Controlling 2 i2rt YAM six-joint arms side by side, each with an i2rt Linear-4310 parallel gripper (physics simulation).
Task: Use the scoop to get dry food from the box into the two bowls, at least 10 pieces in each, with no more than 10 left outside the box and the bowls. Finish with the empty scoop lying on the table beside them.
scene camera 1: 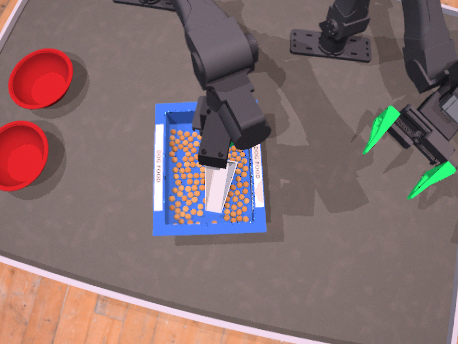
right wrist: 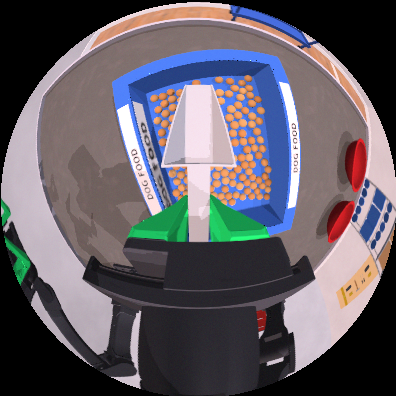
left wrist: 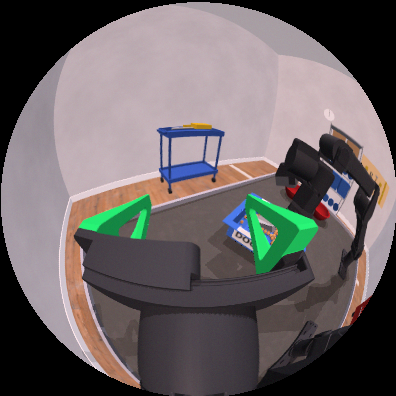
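Observation:
The blue box labelled DOG FOOD holds many orange food pieces. It also shows in the left wrist view. The white scoop is over the box's inside, and no pieces show in it. My right gripper is shut on the scoop's handle; in scene camera 1 its fingers are mostly hidden under the arm. Two red bowls stand left of the box; no pieces show in them. My left gripper is open and empty, right of the box.
The right arm reaches over the box from the top of the picture. A black mounting plate sits on the grey table at the upper right. A blue cart stands on the wooden floor beyond the table.

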